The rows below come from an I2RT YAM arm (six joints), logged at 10 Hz.
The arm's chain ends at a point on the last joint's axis. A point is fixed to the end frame.
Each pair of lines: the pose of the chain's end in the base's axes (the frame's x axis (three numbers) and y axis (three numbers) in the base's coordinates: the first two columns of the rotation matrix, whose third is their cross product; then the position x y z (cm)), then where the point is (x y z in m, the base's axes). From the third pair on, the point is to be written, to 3 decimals.
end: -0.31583, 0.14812, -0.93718, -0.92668, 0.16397, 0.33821, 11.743, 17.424, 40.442
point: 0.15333 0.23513 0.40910
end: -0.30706, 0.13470, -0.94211, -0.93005, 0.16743, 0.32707, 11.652, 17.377, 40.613
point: 0.15230 0.23477 0.41030
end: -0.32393, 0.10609, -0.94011, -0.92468, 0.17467, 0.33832, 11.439, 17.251, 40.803
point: 0.150 0.234 0.410
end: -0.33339, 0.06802, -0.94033, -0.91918, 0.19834, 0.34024, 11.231, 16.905, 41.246
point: 0.149 0.230 0.411
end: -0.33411, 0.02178, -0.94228, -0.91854, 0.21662, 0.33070, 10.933, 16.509, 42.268
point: 0.146 0.226 0.418
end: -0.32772, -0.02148, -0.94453, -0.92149, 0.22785, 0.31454, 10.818, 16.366, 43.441
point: 0.144 0.224 0.428
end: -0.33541, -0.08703, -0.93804, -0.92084, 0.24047, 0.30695, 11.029, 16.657, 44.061
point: 0.146 0.227 0.429
